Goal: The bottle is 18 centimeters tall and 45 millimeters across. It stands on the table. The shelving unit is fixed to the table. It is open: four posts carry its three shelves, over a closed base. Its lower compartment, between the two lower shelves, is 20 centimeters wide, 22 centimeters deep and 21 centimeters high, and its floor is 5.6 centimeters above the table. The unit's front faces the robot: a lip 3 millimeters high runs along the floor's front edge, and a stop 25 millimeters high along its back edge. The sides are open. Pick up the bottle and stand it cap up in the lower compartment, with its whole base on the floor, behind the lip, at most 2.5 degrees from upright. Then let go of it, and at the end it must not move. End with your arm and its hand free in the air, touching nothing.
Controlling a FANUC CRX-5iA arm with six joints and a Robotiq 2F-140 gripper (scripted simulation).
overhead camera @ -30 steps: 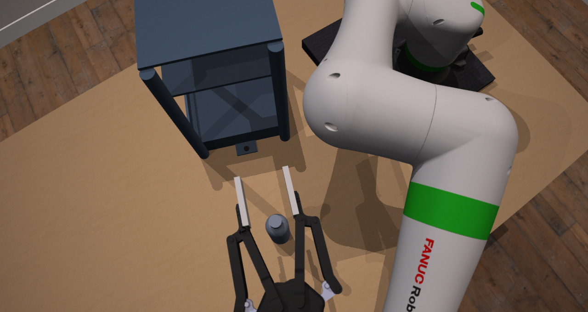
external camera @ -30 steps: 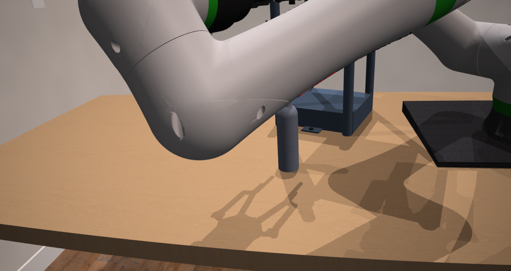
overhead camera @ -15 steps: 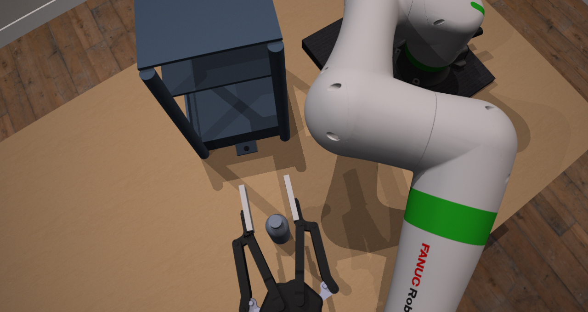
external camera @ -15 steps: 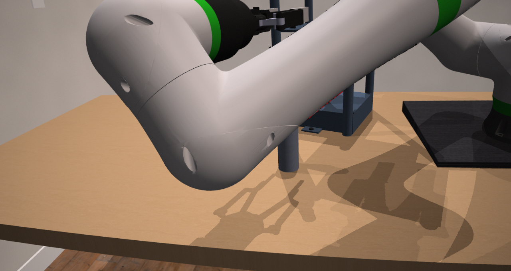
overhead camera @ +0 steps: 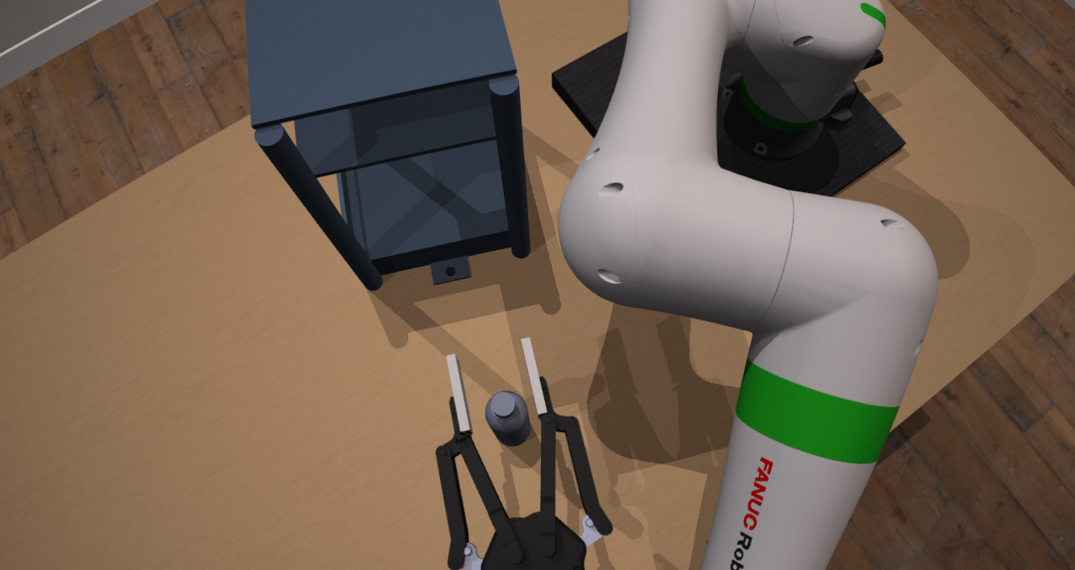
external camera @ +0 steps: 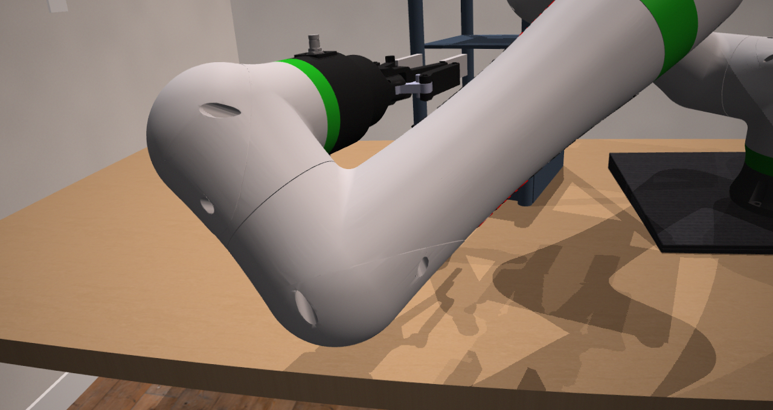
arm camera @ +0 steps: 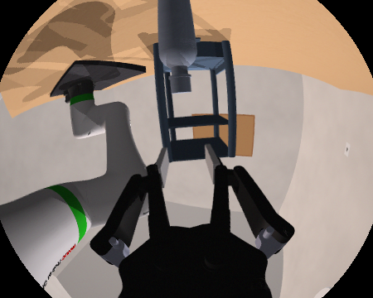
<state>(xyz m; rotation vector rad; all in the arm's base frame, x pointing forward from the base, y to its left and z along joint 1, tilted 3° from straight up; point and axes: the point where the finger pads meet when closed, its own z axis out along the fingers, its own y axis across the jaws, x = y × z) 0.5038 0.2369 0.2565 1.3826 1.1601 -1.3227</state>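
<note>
The grey bottle is 15 cm below my hand. From my hand the other things lie so: shelving unit: 34 cm to the right, 8 cm below, 2 cm behind.
</note>
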